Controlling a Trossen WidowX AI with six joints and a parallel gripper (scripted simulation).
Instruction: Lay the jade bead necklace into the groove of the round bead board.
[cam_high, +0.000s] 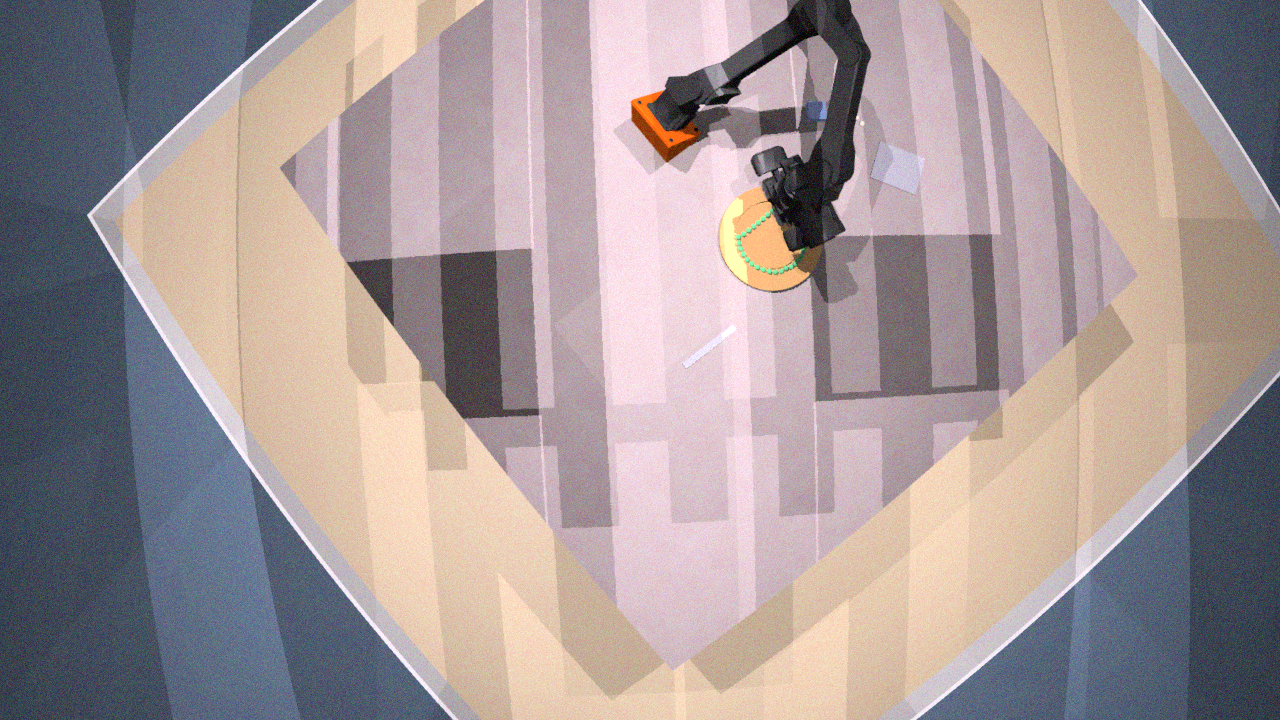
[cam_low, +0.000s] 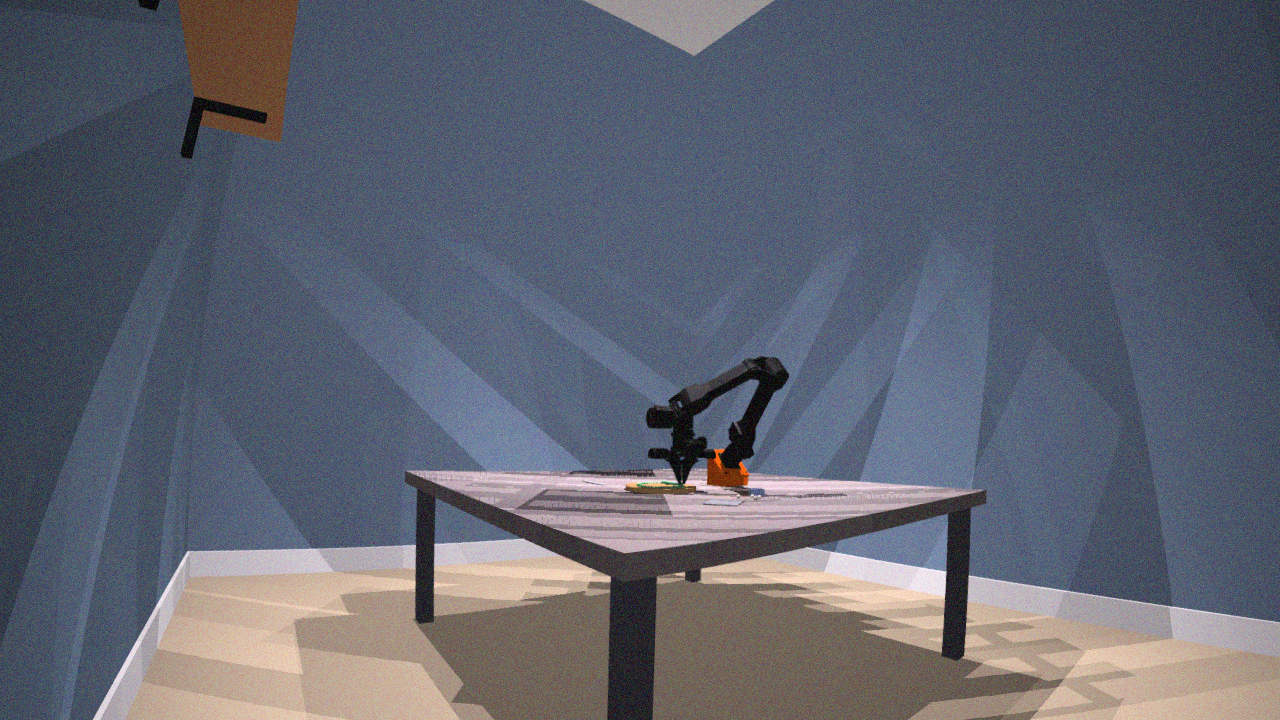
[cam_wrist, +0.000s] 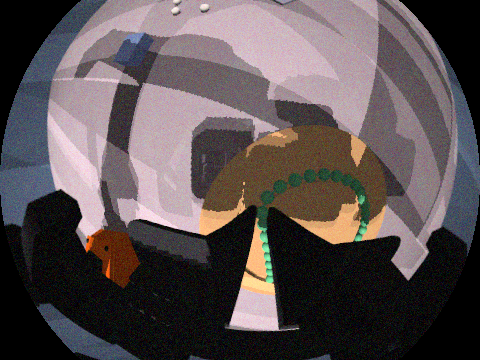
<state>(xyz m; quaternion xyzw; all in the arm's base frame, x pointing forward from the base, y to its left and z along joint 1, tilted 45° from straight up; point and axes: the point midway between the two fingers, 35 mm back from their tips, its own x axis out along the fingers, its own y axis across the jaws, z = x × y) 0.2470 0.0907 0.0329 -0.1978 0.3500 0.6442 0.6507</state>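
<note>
Right now the round tan bead board is 40 mm to the right of my gripper tip, 40 mm ahead of it and 10 mm below it. From my gripper tip the other things lie so: white strip 250 mm to the right, 150 mm ahead, 20 mm below; pale square sheet 260 mm to the left, 60 mm ahead, 20 mm below; blue cube 180 mm to the left, 120 mm behind, 10 mm below.
</note>
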